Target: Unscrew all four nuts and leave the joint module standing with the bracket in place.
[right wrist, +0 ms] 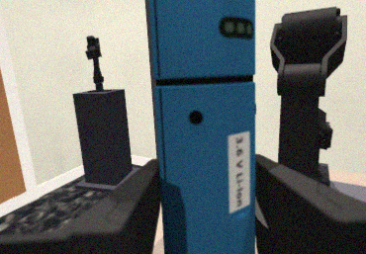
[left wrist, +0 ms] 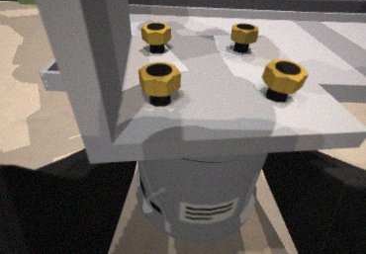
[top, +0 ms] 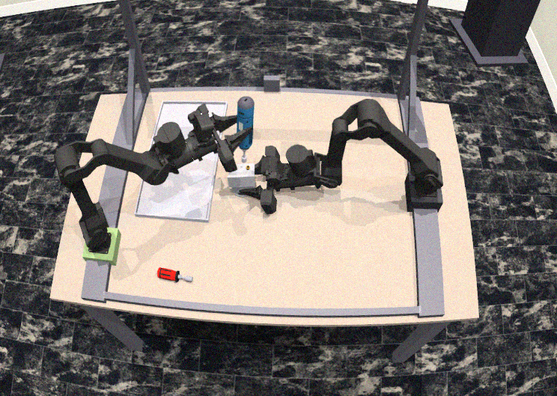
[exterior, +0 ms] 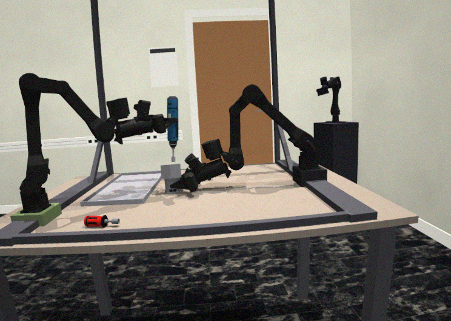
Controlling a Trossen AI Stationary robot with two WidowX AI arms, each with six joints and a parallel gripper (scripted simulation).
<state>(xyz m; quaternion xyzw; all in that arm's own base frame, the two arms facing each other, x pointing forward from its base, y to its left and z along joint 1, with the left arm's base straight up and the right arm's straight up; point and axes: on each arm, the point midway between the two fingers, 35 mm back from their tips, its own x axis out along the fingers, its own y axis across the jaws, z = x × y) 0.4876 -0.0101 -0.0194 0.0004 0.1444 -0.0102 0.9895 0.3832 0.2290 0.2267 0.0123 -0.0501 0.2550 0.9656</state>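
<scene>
Now: left hand 10 mm past the joint module and 30 mm to the left of it. Also, from my left hand: grey bracket: 10 mm behind, 30 mm to the right, 40 mm above; then nut: 20 mm behind, 10 mm to the right, 40 mm above; then socket: 20 mm behind, 20 mm to the right, 90 mm above.
</scene>
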